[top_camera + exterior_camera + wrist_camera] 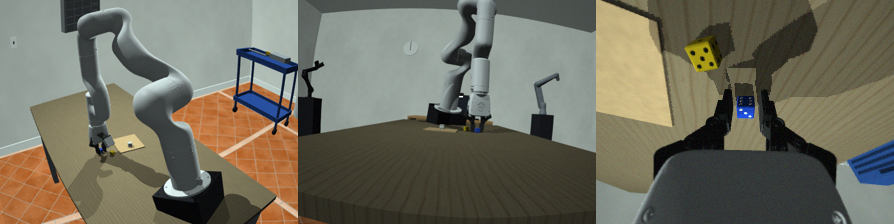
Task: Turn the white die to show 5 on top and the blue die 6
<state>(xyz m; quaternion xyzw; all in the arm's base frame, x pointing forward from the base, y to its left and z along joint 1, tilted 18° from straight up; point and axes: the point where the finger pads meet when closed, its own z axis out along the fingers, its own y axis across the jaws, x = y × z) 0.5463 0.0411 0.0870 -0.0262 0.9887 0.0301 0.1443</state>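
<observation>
My hand is 10 mm short of the blue die and 10 mm above it. Round my hand: white die 50 mm behind, 150 mm to the right, 10 mm below; then tan mat 20 mm behind, 160 mm to the right, 20 mm below; then yellow die 50 mm behind, 40 mm to the right, 10 mm below.
</observation>
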